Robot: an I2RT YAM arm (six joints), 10 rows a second.
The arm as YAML. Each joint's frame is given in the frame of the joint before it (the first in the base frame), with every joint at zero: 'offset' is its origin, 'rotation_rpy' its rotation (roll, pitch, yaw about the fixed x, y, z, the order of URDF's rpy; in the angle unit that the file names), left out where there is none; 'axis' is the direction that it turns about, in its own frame. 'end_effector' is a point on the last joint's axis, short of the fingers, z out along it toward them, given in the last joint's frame.
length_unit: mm
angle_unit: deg
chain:
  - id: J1
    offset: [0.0, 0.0, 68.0]
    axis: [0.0, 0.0, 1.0]
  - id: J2
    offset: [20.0, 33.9, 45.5]
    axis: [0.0, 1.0, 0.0]
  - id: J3
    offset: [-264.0, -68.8, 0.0]
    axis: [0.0, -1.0, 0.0]
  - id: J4
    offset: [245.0, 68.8, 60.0]
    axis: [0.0, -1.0, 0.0]
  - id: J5
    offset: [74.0, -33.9, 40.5]
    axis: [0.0, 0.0, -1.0]
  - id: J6
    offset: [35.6, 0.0, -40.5]
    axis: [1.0, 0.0, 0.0]
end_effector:
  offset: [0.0, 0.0, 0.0]
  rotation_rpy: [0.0, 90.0, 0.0]
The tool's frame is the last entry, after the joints.
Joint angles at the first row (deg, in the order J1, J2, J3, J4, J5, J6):
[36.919 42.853 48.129 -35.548 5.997 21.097]
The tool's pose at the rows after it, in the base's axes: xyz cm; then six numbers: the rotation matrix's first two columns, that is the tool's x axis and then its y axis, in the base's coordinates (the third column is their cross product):
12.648, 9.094, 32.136, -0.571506, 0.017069, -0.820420, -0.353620, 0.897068, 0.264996
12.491, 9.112, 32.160, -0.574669, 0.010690, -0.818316, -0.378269, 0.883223, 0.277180
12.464, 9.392, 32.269, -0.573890, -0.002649, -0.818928, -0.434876, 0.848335, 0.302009
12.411, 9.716, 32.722, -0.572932, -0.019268, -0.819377, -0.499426, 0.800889, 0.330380
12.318, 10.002, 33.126, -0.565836, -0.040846, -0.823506, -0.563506, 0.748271, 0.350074
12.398, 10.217, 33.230, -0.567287, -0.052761, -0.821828, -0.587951, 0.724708, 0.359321
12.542, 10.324, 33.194, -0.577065, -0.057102, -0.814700, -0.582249, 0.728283, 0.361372
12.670, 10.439, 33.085, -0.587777, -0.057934, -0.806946, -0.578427, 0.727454, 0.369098
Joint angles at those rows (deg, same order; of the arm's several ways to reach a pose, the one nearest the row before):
[36.918 42.210 48.427 -36.800 5.265 21.005]
[36.916 41.849 48.318 -36.765 3.500 20.755]
[36.914 41.879 48.159 -35.490 -0.375 20.034]
[36.914 42.227 48.830 -34.657 -5.060 19.268]
[36.918 42.464 49.347 -33.808 -9.661 18.158]
[36.913 43.003 49.636 -33.475 -11.712 17.751]
[36.924 43.631 49.971 -33.924 -11.647 17.900]
[36.914 44.119 50.017 -34.016 -11.942 18.270]

